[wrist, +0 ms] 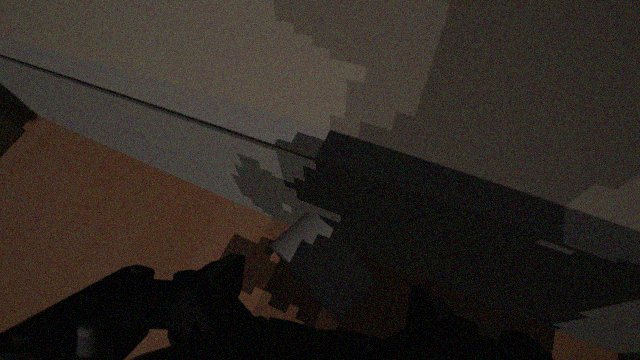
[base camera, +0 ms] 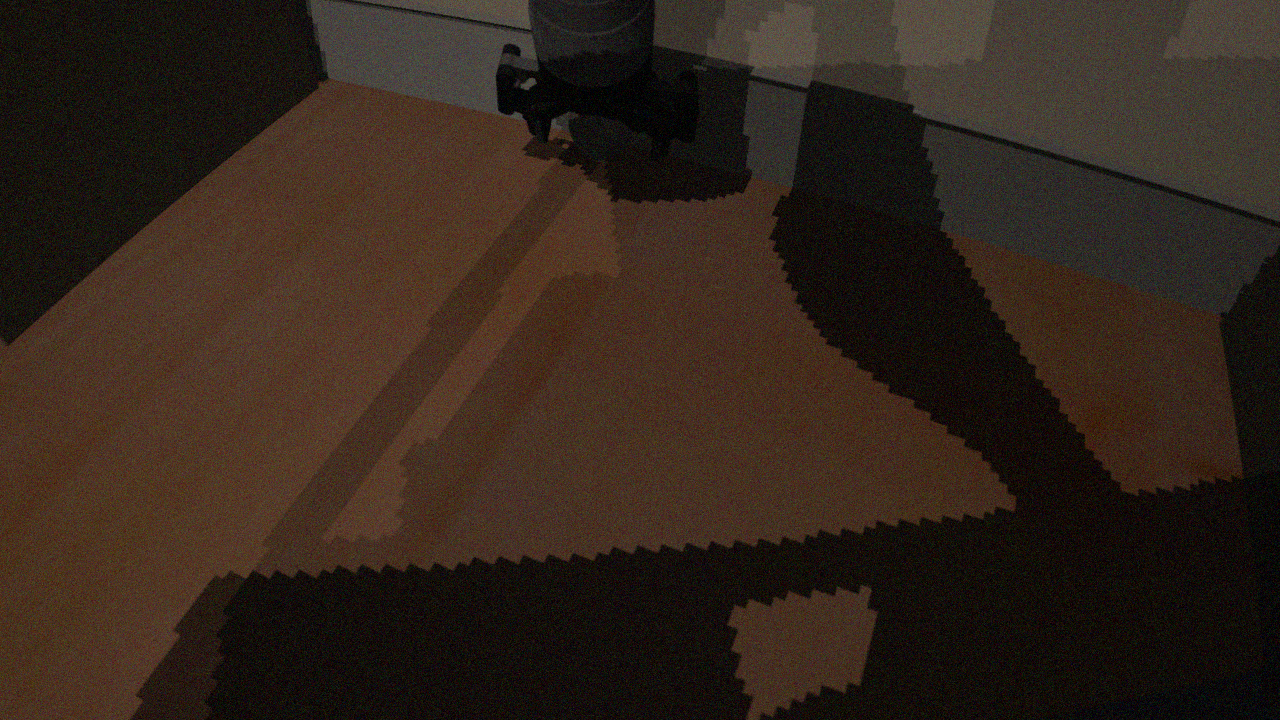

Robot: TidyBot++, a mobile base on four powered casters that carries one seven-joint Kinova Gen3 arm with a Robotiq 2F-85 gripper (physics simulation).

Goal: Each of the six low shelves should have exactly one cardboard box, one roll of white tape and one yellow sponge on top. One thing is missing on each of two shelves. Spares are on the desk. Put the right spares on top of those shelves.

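Note:
A roll of white tape (base camera: 590, 134) (wrist: 303, 234) is on the wooden floor close to the skirting board, mostly in shadow. In the base camera view it shows dimly between and behind the fingers. In the wrist view its lit edge shows pale grey, and the rest blends into the dark. My gripper (base camera: 603, 143) (wrist: 324, 288) is open and empty, pointing down near the roll, with its fingertips apart on either side of it in the base camera view. The exact gap between fingers and roll is hard to tell. The shelves, cardboard boxes, sponges and desk do not show.
A pale skirting board (base camera: 411, 40) (wrist: 115, 130) runs along the wall (base camera: 1100, 116) (wrist: 165, 55) right behind the roll. A dark upright surface (base camera: 134, 116) borders the floor (base camera: 223, 313) (wrist: 100, 200) at the left. Large arm and base shadows fall over floor and wall.

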